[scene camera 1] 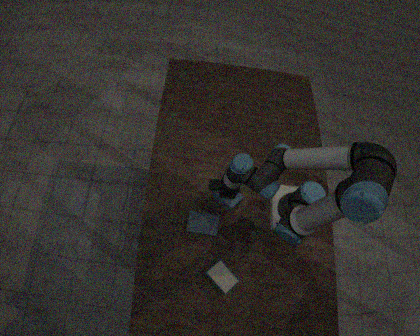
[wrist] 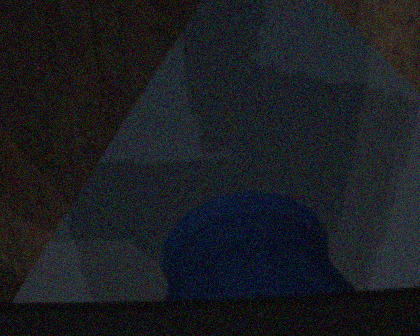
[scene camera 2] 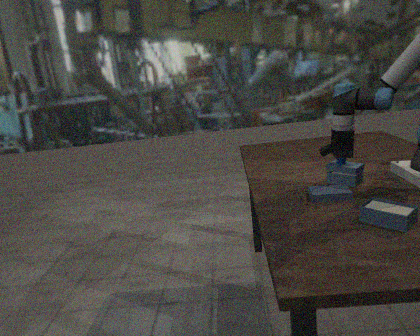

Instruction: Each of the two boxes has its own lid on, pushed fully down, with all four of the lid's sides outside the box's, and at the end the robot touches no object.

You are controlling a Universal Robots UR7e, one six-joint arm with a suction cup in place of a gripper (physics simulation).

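Frame: origin at the arm's base, x left, y back, z up, level; centimetres.
Where they show: hand at its tool point: (wrist: 239,226) (scene camera 2: 340,167).
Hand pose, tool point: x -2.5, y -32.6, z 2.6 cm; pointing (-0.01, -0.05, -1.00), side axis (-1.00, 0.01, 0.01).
Observation:
Each offset is from my tool point to the top centre of the thing. Level surfaces: height alone.
My suction gripper (scene camera 2: 341,161) (wrist: 245,245) points down and holds a blue-grey lid {dy +1.3, dx +0.4, dz +1.6 cm} (scene camera 1: 231,201) (scene camera 2: 353,167) by its top. This lid is level over the smaller blue-grey box {dy +1.4, dx +0.2, dz -2.0 cm} (scene camera 2: 342,180), at its rim; a seam shows between them in scene camera 2. How far the lid reaches over the box's sides cannot be told. The lid's top also fills much of the wrist view. The other blue-grey lid {dy -7.8, dx +13.9, dz -3.6 cm} (scene camera 1: 203,223) (scene camera 2: 330,194) lies on the table, beside that box. The second box {dy +3.1, dx +36.0, dz -1.5 cm} (scene camera 1: 222,277) (scene camera 2: 387,216) stands open, with its pale inside showing.
The brown wooden table {dz -6.2 cm} (scene camera 1: 235,105) (scene camera 2: 320,260) carries everything. The robot's pale base plate (scene camera 1: 276,210) (scene camera 2: 406,171) stands to the right of the held lid in scene camera 1. The arm reaches over from the right. The table's left edge runs beside the loose lid.

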